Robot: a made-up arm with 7 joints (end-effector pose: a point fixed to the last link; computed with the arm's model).
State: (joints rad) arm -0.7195 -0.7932 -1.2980 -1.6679 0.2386 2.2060 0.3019
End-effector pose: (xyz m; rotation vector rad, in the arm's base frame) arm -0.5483 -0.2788 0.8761 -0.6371 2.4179 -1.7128
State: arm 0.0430 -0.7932 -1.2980 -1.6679 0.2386 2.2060 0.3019
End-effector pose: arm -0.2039 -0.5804 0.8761 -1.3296 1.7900 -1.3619
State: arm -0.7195 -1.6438 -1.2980 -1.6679 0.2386 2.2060 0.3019
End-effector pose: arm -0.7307 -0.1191 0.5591 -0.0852 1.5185 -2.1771
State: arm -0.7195 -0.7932 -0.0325 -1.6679 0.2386 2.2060 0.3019
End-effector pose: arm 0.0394 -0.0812 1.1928 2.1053 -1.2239 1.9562
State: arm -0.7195 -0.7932 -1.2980 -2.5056 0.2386 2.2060 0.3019
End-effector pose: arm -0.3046 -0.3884 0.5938 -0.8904 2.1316 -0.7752
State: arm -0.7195 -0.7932 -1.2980 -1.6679 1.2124 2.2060 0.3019
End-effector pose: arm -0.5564 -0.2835 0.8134 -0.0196 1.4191 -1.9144
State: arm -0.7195 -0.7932 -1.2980 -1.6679 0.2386 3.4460 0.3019
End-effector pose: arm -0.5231 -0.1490 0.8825 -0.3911 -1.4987 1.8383
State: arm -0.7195 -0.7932 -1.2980 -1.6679 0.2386 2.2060 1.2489
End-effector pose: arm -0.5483 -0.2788 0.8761 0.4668 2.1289 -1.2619
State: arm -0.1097 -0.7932 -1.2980 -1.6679 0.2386 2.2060 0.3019
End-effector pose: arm -0.2898 -0.5426 0.8761 -1.2137 1.9250 -1.4410
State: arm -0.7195 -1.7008 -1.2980 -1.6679 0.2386 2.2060 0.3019
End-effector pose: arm -0.7348 -0.1155 0.5321 -0.0506 1.4544 -2.1938
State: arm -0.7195 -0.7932 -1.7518 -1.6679 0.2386 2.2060 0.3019
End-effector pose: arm -0.6914 -0.1601 0.6873 -0.0375 2.6153 -1.4545
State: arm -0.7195 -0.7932 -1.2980 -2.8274 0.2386 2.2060 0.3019
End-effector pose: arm -0.1933 -0.3467 0.4973 -0.9407 1.9646 -0.4462
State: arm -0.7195 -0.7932 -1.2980 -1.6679 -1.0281 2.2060 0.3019
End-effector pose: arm -0.4798 -0.3086 0.9047 1.0152 -2.1451 0.3649
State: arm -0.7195 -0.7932 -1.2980 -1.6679 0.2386 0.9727 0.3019
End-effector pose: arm -0.4536 -0.3379 0.8059 -1.2178 1.7720 -0.5132
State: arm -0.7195 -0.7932 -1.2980 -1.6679 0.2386 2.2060 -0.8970
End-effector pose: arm -0.5483 -0.2788 0.8761 1.6759 -1.4513 1.3378
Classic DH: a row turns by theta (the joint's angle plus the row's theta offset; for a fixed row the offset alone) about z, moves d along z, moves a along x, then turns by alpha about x. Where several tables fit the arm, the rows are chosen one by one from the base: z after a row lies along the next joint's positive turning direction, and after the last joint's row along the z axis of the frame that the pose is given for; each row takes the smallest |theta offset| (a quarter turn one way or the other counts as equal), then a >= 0, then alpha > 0; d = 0 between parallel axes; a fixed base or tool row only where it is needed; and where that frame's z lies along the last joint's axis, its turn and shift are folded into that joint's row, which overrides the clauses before.
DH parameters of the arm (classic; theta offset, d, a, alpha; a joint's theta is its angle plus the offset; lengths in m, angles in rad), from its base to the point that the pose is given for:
joint 1: 0 0.45 0 -1.5708
joint 2: 0 0 0 1.5708
joint 3: 0 0.363 0.121 1.5708
joint 4: 0 0 -0.078 -1.5708
joint 5: 0 0.364 0 1.5708
joint 6: 0 0 0.114 1.5708
joint 7: 0 0 0 0

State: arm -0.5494 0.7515 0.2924 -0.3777 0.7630 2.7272 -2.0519
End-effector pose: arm 0.5399 -0.3677 0.9361 1.3278 0.8148 1.5402
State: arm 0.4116 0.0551 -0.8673 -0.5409 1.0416 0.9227 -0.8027
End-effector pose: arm 0.3506 -0.0697 1.2102 -2.2224 -1.4462 -0.8591
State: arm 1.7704 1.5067 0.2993 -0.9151 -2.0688 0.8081 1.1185
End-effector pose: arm -0.2010 0.7259 0.0906 1.0419 0.6023 1.8538
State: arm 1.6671 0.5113 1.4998 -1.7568 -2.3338 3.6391 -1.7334
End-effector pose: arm -0.4402 0.0753 0.7447 2.1214 1.0405 -1.7377
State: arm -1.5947 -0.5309 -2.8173 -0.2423 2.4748 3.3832 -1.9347
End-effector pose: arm 0.0107 0.5390 0.9310 -0.9510 -0.3389 -0.6880
